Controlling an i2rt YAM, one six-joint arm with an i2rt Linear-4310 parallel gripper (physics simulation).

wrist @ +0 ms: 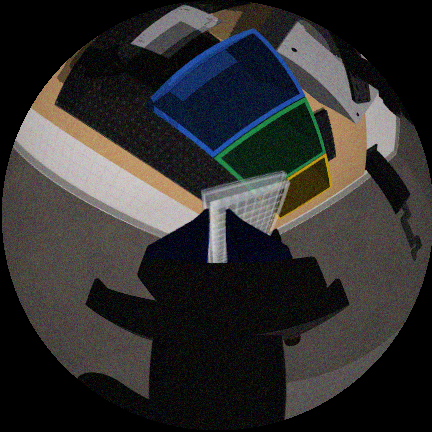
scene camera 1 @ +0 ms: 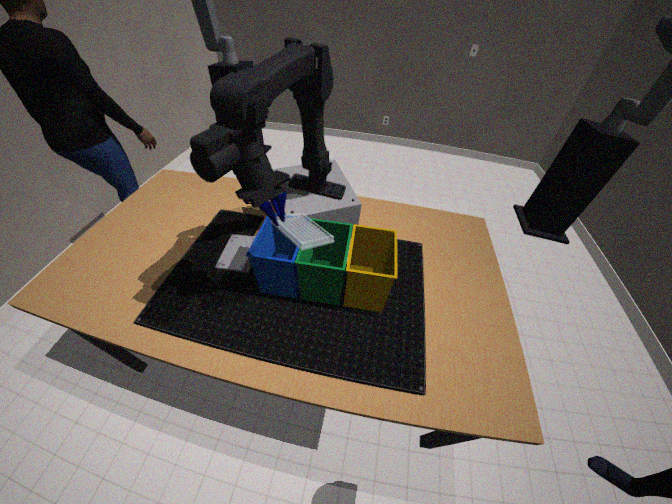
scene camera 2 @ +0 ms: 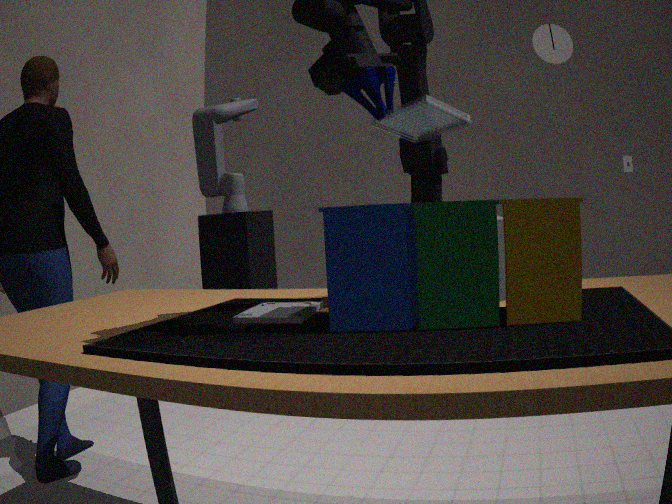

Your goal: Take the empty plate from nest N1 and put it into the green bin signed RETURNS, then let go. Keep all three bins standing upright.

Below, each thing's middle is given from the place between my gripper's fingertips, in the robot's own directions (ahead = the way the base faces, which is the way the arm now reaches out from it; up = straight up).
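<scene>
The yellow bin (scene camera 2: pixel 543 254) is 11 cm behind my hand, 21 cm to the left of it and 21 cm below it; going by their middles, it is the farthest from my hand of the things named here. The blue bin (scene camera 2: pixel 371 261) sits 8 cm behind my hand, 5 cm to the right of it and 21 cm below it. As for the green bin (scene camera 2: pixel 456 241), I find it 21 cm below my hand, 9 cm behind it and 8 cm to the left of it. And there is the gridded plate (scene camera 2: pixel 423 118): my hand is 5 cm to the right of it and 1 cm above it.
</scene>
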